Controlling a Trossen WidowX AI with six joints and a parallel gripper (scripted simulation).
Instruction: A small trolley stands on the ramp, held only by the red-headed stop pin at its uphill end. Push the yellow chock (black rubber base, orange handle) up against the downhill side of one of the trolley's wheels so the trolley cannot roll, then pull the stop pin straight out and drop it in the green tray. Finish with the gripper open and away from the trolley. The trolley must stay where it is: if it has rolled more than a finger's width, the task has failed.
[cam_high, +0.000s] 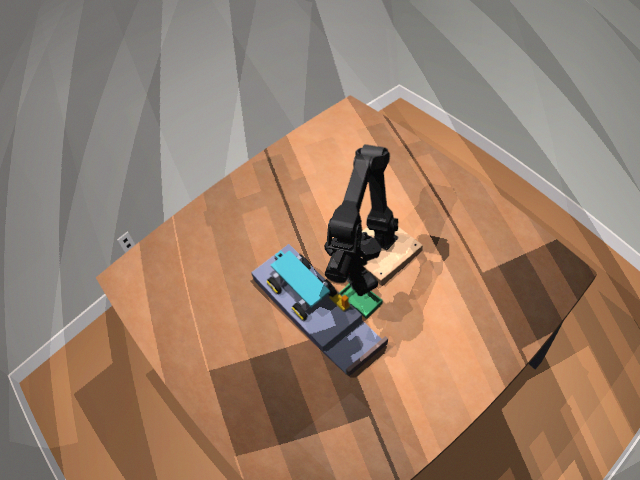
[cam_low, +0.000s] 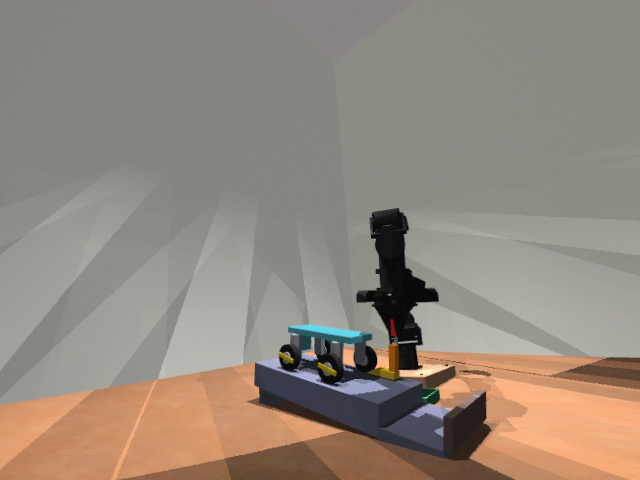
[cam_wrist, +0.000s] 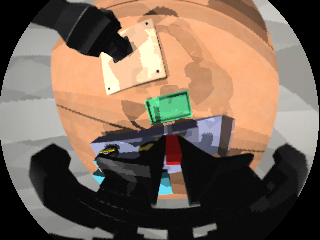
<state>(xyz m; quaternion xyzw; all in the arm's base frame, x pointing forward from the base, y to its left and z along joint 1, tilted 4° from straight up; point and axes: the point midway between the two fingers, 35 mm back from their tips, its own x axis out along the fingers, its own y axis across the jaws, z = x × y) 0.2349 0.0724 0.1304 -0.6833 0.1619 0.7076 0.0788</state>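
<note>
The green tray lies 20 mm behind my gripper tip and 140 mm below it. From my gripper tip the other things lie so: dark stop wall: 130 mm ahead, 150 mm to the left, 100 mm below; yellow chock: 50 mm ahead, 10 mm to the right, 50 mm below; trolley: 90 mm ahead, 120 mm to the right, 20 mm below.
</note>
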